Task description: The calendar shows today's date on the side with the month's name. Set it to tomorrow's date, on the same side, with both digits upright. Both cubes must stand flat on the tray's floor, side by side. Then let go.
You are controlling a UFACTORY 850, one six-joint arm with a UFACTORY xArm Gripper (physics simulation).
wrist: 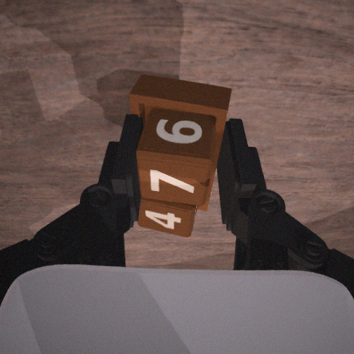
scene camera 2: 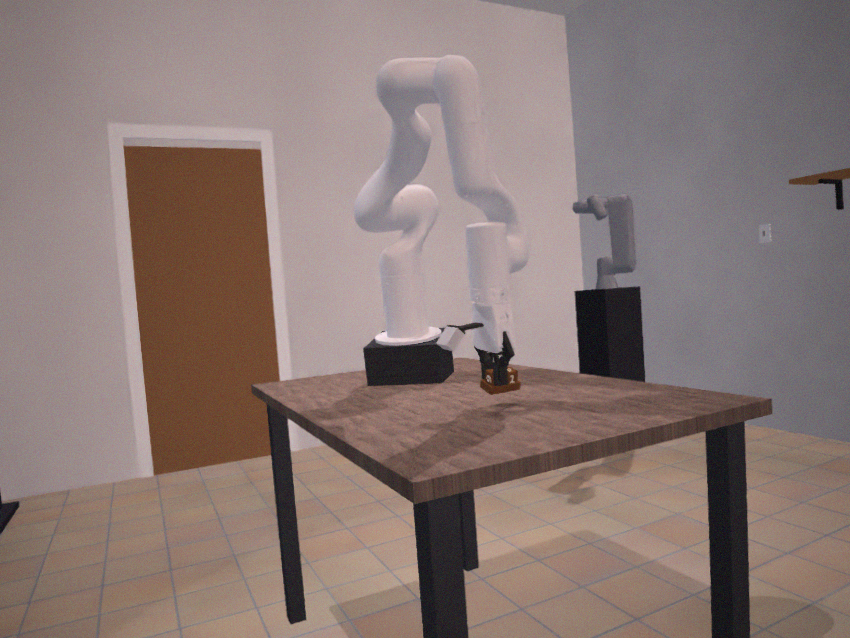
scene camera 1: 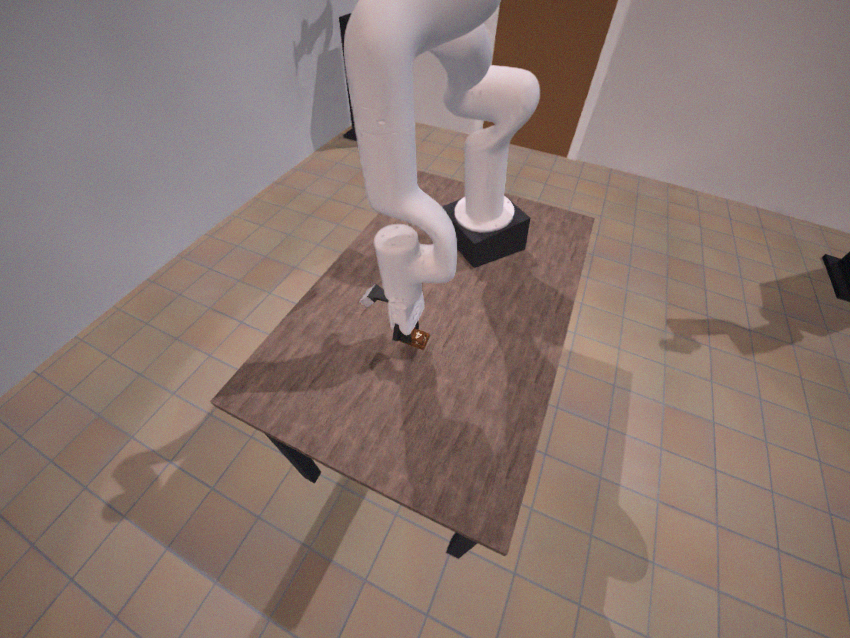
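Observation:
The brown calendar tray (scene camera 1: 422, 346) (scene camera 2: 501, 389) (wrist: 182, 90) is between the two black fingertips. My gripper (scene camera 1: 406, 336) (scene camera 2: 497, 374) (wrist: 182, 139) is shut on its long sides; it looks slightly off the table, but the exact gap is unclear. In the wrist view, the larger brown cube (wrist: 152, 137) shows a 6 and a 7 on adjoining faces. A face with a 4 (wrist: 185, 222) shows lower down, smaller and partly behind; it seems to be the other cube's. All three digits lie sideways there. A 2 (scene camera 2: 512, 378) shows in scene camera 2. Whether both cubes sit flat is unclear.
The brown wooden table (scene camera 1: 473, 439) (scene camera 2: 583, 425) lies under the calendar. The robot's black base block (scene camera 1: 497, 245) (scene camera 2: 401, 363) stands farther back on it. A small grey and black part (scene camera 1: 370, 296) (scene camera 2: 453, 336) sticks out beside the wrist.

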